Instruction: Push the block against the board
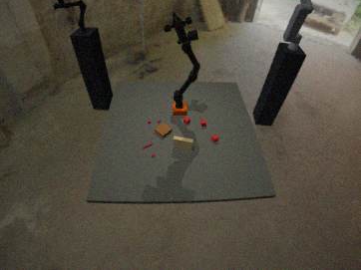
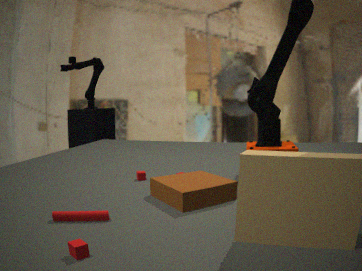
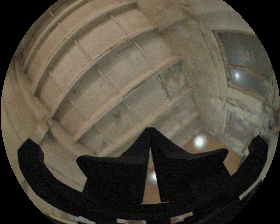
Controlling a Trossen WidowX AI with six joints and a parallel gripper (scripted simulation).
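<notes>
My gripper tip is now 39 cm short of the tan board, 13 cm to the right of it and 82 cm above it. The rest, counted from my gripper tip: brown square block: 25 cm ahead, 4 cm to the right, 85 cm below; then red stick: 42 cm ahead, 15 cm to the right, 86 cm below.
</notes>
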